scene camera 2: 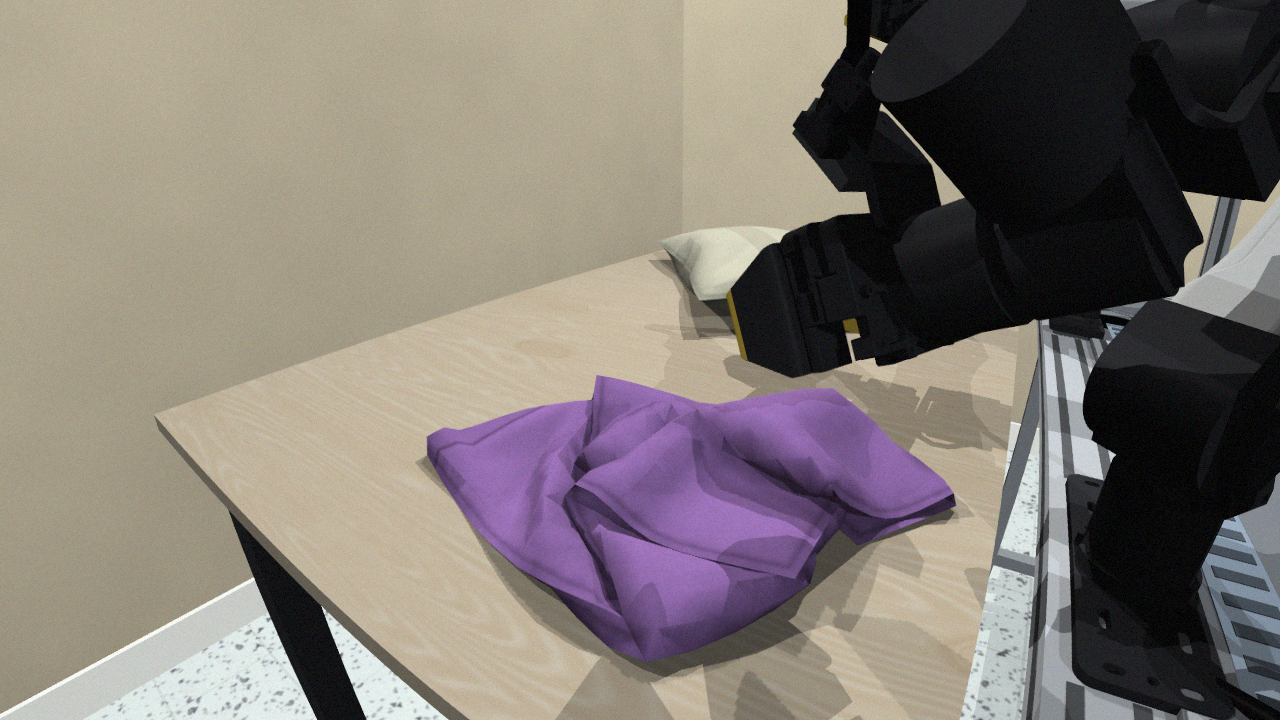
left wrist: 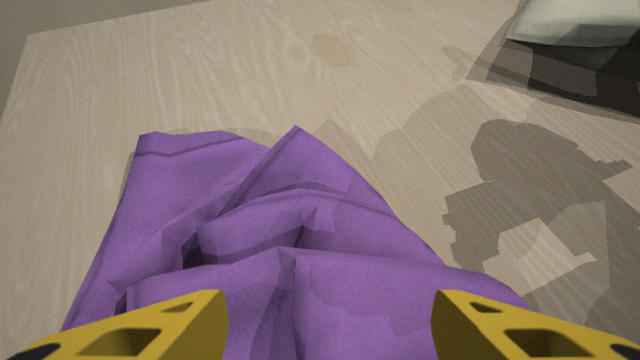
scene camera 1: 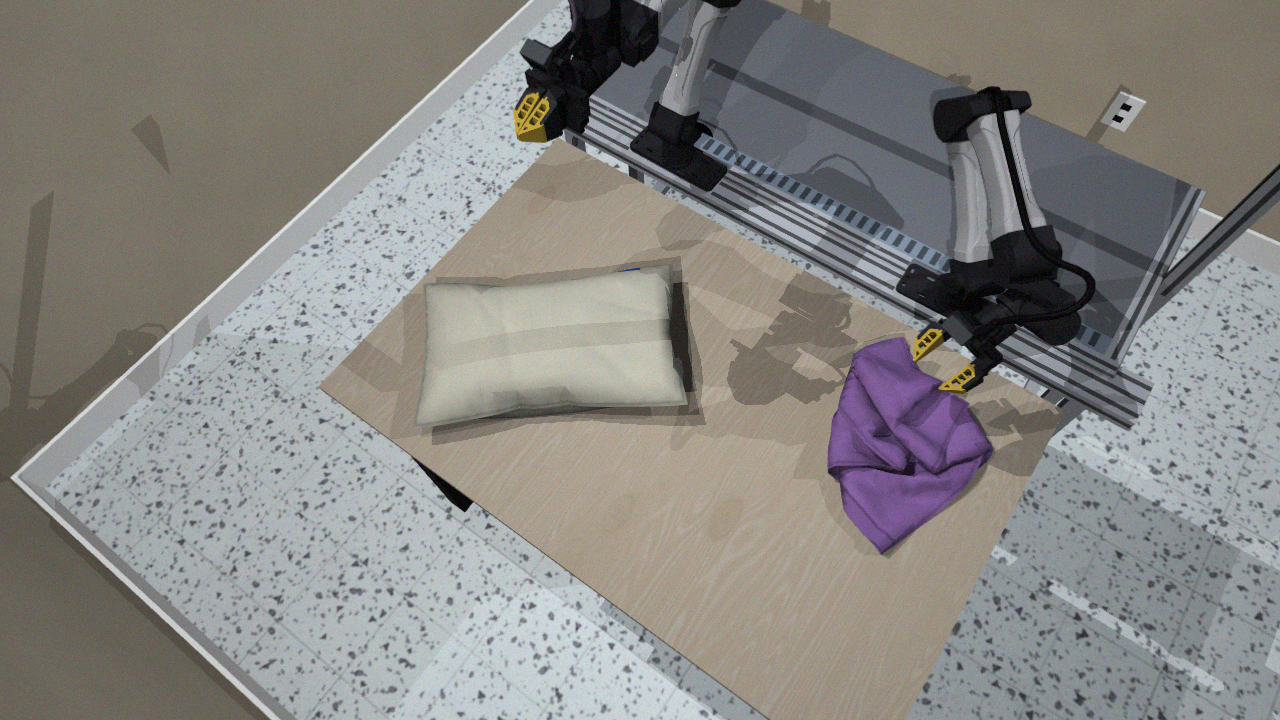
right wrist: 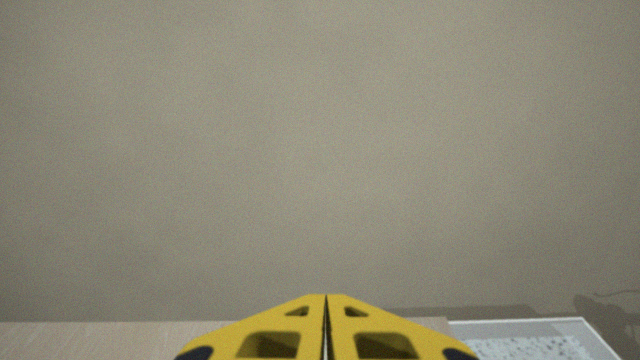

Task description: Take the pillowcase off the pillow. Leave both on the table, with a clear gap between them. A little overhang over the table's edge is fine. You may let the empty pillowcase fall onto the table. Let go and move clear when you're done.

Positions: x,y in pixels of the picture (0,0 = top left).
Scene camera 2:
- my left gripper: 778,318
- purple pillowcase: 664,524
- cream pillow: 709,262
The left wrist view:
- my left gripper: 329,306
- purple pillowcase: 307,252
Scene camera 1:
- my right gripper: 518,137
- purple pillowcase: 902,450
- cream pillow: 603,341
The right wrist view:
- my right gripper: 325,310
